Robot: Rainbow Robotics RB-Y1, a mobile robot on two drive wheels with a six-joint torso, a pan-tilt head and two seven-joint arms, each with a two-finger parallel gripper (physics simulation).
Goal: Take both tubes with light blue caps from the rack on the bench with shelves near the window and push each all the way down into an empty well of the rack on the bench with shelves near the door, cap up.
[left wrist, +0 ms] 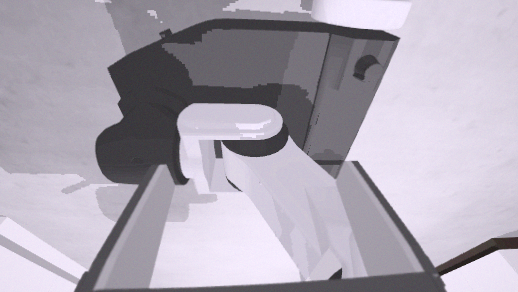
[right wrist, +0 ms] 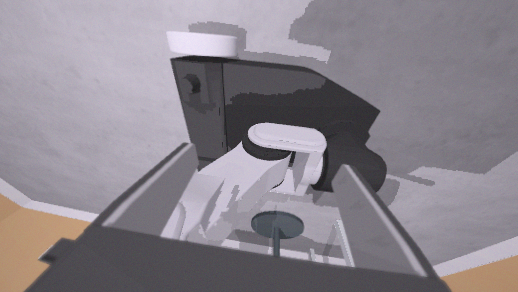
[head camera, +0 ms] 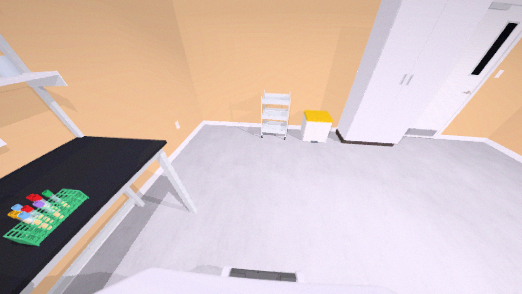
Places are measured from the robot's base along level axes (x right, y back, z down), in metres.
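Pixels of known places: left gripper, fingertip midpoint: [left wrist: 257, 173]; right gripper, fingertip midpoint: [right wrist: 265, 163].
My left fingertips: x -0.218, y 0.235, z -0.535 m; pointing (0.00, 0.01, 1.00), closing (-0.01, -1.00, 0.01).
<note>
Ahead of a thing's pixels: the offset from my left fingertips to its middle. "*": to the spot under its first point. Level surfaces: height alone.
A green rack {* dx -0.586, dy -0.348, dz -0.434 m} [head camera: 75, 194] stands on the black bench {dz -0.379 m} [head camera: 115, 155] at the left of the head camera view. Several capped tubes stand in it, bunched at its left and far side. Two have light blue caps: one cap [head camera: 17, 207] is at the far left, the other cap {* dx -0.587, dy -0.224, dz -0.495 m} [head camera: 23, 215] is a little nearer, beside an orange cap. Red, purple and green caps stand beside them. My left gripper [left wrist: 257, 173] is open, with nothing between its fingers. My right gripper [right wrist: 265, 163] is open and empty too. Neither gripper shows in the head camera view.
A shelf bracket {* dx -1.003, dy -0.814, dz -0.794 m} [head camera: 55, 79] rises over the bench, whose white leg {* dx -0.529, dy -0.769, dz +0.012 m} [head camera: 177, 182] stands at its right end. A white cart [head camera: 275, 114], a yellow-lidded bin [head camera: 316, 127], a tall cabinet [head camera: 390, 75] and a door stand along the far side. A stool base {dx -0.786, dy +0.183, dz +0.520 m} [right wrist: 277, 225] shows behind the right gripper.
</note>
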